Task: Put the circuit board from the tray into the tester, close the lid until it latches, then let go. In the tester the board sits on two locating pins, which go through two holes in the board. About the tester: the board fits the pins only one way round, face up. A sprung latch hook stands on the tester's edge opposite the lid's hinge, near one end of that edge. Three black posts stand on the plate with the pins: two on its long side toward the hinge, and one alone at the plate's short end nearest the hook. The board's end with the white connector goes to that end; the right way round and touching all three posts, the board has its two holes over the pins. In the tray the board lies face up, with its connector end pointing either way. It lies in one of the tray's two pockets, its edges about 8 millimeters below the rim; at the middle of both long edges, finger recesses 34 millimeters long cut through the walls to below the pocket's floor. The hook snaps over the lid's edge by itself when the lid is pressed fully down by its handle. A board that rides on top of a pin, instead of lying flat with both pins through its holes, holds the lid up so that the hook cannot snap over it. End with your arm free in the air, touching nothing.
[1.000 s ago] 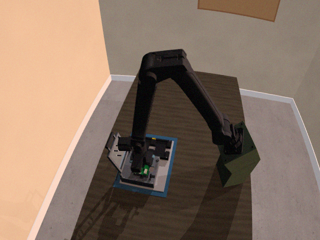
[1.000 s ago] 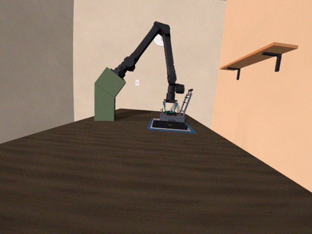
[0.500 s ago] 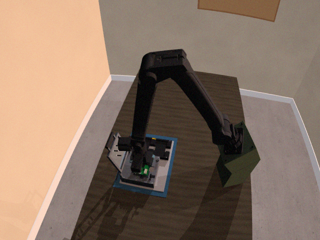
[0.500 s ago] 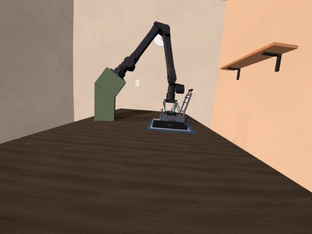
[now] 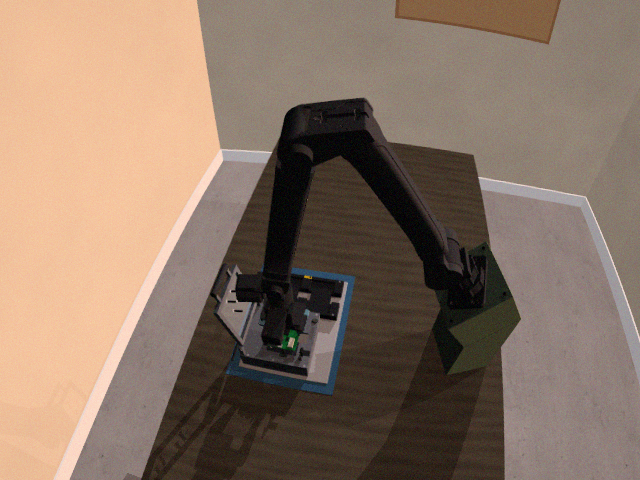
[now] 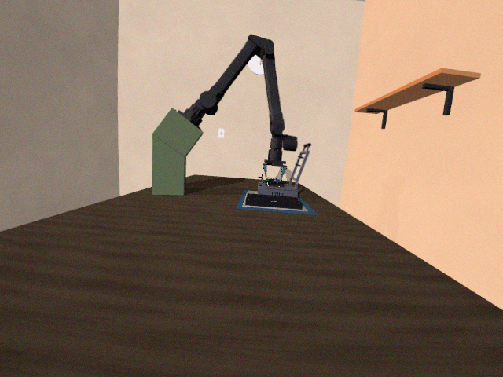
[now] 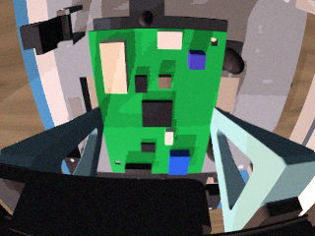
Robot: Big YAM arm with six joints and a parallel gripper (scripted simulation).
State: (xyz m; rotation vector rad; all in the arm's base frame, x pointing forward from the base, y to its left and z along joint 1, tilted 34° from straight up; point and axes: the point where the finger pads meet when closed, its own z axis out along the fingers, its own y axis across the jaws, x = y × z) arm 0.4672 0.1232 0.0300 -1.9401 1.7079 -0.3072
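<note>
The green circuit board is right at my hand. From my hand the other things lie so: black latch hook (70 mm behind, 40 mm to the left); tester lid (120 mm ahead, 90 mm above, 30 mm to the left).
</note>
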